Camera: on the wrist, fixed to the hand. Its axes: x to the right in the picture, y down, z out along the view.
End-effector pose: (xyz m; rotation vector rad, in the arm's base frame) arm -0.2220 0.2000 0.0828 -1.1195 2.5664 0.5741
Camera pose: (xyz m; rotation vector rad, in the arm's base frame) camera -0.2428 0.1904 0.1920 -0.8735 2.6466 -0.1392
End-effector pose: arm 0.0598 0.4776 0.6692 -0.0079 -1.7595 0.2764
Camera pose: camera 0.1589 0.5275 0.6571 0.2586 -1.5342 0.7740
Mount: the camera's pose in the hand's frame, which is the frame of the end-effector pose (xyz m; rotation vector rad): -0.0245 0.0362 -0.1027 0.5132 0.1153 0.0940
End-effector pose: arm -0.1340 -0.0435 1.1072 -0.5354 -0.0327 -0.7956
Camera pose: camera -0.1438 -0.0544 0.9966 -0.0049 -0.1015 -0.6912
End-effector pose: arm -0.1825 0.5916 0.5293 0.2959 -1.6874 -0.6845
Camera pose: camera -0.0723 0.6052 0.5406 0.6001 -1.7342 -0.1505
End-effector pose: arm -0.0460 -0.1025 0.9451 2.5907 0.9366 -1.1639
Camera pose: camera 0.0273 -0.1047 1.0292 -2.5595 -0.4808 1.1540
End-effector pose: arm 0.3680 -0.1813 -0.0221 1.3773 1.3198 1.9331
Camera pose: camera 0.2932 -0.2630 -0.0085 1.5961 1.9360 1.8276
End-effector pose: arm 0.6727 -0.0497 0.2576 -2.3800 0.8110 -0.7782
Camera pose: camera 0.5760 -0.0863 0.2997 -1.8450 0.6643 -0.9587
